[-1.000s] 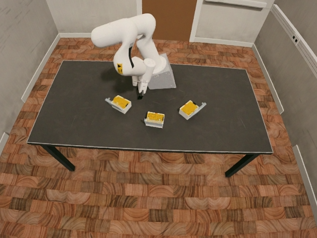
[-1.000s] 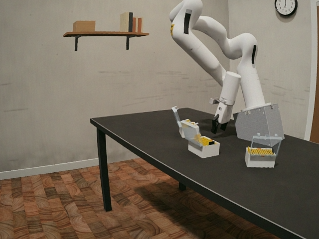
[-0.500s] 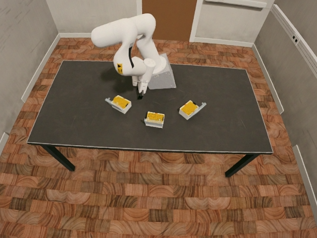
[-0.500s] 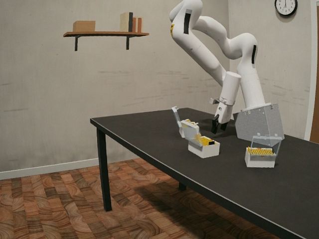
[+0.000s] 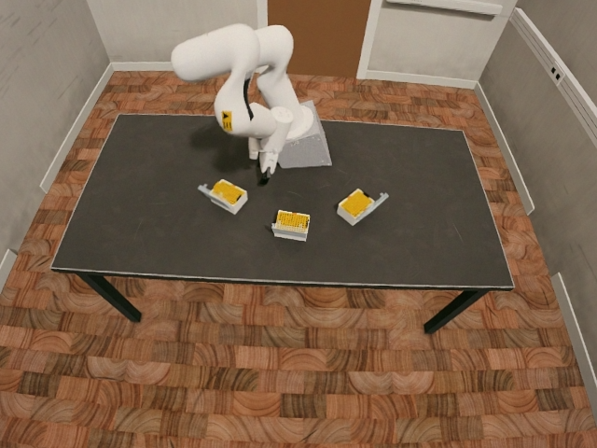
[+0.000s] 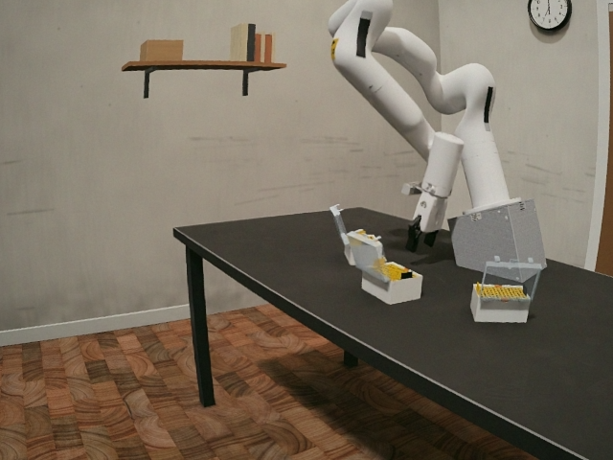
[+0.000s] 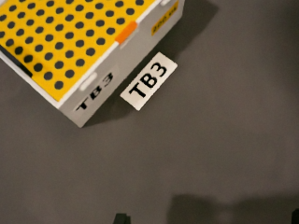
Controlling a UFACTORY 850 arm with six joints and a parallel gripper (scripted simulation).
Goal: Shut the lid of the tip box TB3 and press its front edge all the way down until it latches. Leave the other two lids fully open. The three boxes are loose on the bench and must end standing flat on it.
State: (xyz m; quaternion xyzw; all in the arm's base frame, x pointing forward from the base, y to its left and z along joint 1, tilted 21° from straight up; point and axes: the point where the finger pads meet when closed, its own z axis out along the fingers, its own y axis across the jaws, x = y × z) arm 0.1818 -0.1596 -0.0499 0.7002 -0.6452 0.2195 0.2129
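Right now my hand is 110 mm to the left of the label, 60 mm above it and 40 mm short of it. Also, from my hand: box lid (300 mm ahead, 90 mm to the left, 40 mm above); then tip box (250 mm ahead, 100 mm to the left, 10 mm above).
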